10 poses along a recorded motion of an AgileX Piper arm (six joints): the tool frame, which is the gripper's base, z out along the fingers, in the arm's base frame.
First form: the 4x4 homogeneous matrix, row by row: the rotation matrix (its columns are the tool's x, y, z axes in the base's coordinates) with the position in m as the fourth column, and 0 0 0 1 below. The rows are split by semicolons.
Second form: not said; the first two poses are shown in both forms.
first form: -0.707 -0.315 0.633 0.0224; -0.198 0.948 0.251 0.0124; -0.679 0.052 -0.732 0.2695; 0 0 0 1
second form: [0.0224 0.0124 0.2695 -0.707 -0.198 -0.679 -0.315 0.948 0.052]
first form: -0.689 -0.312 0.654 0.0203; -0.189 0.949 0.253 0.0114; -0.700 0.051 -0.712 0.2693; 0 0 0 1
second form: [0.0203 0.0114 0.2693 -0.689 -0.189 -0.700 -0.312 0.949 0.051]
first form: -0.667 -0.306 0.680 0.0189; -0.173 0.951 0.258 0.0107; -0.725 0.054 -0.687 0.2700; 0 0 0 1
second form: [0.0189 0.0107 0.2700 -0.667 -0.173 -0.725 -0.306 0.951 0.054]
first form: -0.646 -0.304 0.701 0.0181; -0.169 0.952 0.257 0.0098; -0.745 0.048 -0.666 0.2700; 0 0 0 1
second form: [0.0181 0.0098 0.2700 -0.646 -0.169 -0.745 -0.304 0.952 0.048]
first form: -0.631 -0.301 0.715 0.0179; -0.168 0.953 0.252 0.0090; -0.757 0.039 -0.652 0.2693; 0 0 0 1
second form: [0.0179 0.0090 0.2693 -0.631 -0.168 -0.757 -0.301 0.953 0.039]
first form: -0.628 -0.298 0.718 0.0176; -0.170 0.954 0.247 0.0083; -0.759 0.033 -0.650 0.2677; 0 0 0 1
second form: [0.0176 0.0083 0.2677 -0.628 -0.170 -0.759 -0.298 0.954 0.033]
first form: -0.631 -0.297 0.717 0.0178; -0.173 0.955 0.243 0.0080; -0.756 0.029 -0.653 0.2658; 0 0 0 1
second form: [0.0178 0.0080 0.2658 -0.631 -0.173 -0.756 -0.297 0.955 0.029]
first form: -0.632 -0.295 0.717 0.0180; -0.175 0.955 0.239 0.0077; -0.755 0.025 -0.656 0.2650; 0 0 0 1
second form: [0.0180 0.0077 0.2650 -0.632 -0.175 -0.755 -0.295 0.955 0.025]
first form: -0.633 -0.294 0.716 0.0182; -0.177 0.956 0.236 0.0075; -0.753 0.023 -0.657 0.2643; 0 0 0 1
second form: [0.0182 0.0075 0.2643 -0.633 -0.177 -0.753 -0.294 0.956 0.023]
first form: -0.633 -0.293 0.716 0.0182; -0.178 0.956 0.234 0.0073; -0.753 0.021 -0.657 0.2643; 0 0 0 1
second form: [0.0182 0.0073 0.2643 -0.633 -0.178 -0.753 -0.293 0.956 0.021]
